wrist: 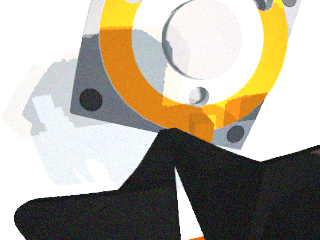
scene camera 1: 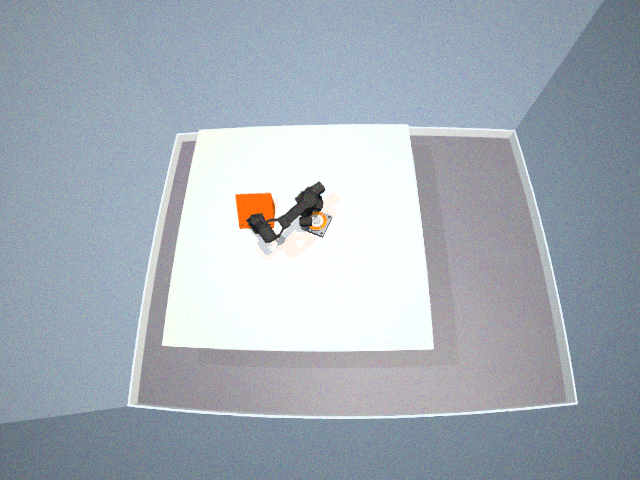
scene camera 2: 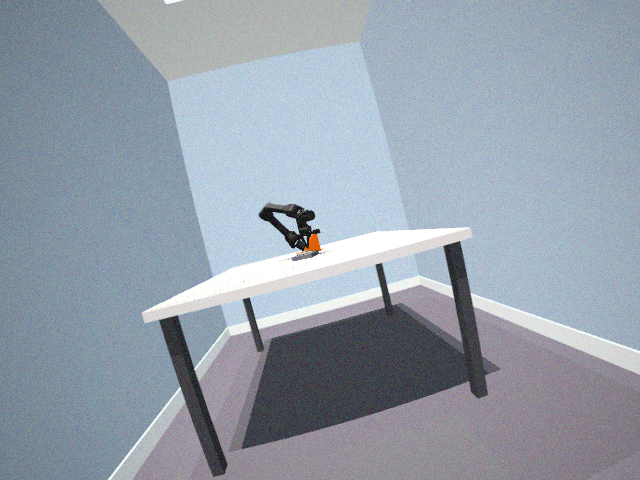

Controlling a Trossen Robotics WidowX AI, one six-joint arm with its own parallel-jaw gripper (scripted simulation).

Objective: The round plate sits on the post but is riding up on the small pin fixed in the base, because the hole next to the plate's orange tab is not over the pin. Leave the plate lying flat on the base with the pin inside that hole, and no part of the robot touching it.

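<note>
Square grey base (wrist: 203, 47) visible. My gripper (wrist: 168, 136) shut, holding nothing.
</note>
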